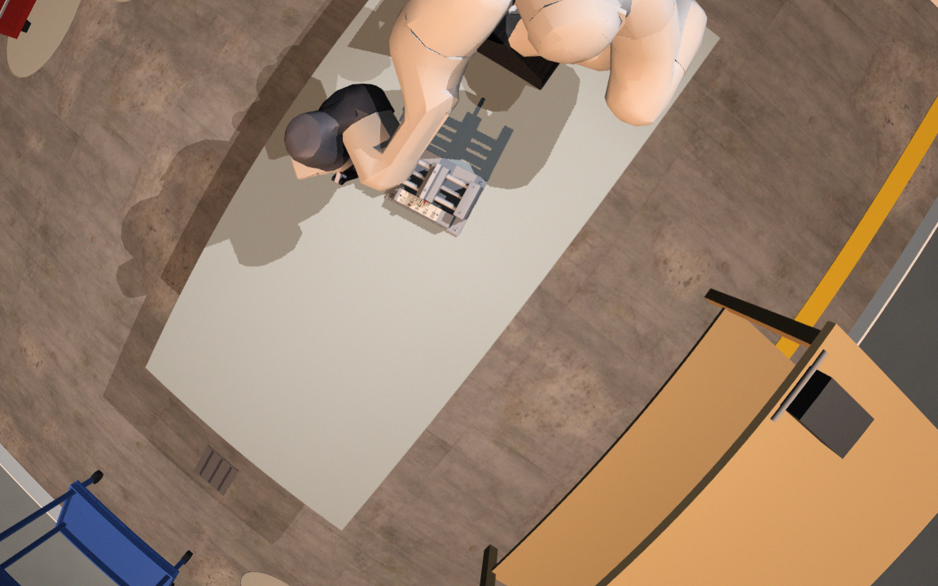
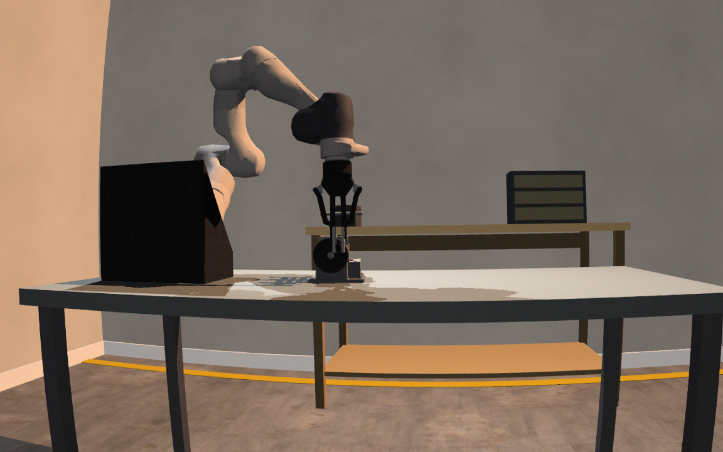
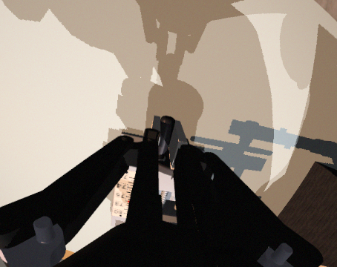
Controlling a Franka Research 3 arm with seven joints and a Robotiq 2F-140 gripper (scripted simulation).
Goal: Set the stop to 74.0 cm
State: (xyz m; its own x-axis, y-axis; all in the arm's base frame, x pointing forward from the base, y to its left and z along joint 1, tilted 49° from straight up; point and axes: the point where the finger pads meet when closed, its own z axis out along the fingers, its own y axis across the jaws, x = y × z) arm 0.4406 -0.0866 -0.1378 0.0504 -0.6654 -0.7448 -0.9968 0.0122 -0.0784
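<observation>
Right now the black handwheel is 1 cm behind my hand, 2 cm to the left of it and 2 cm below it.
</observation>
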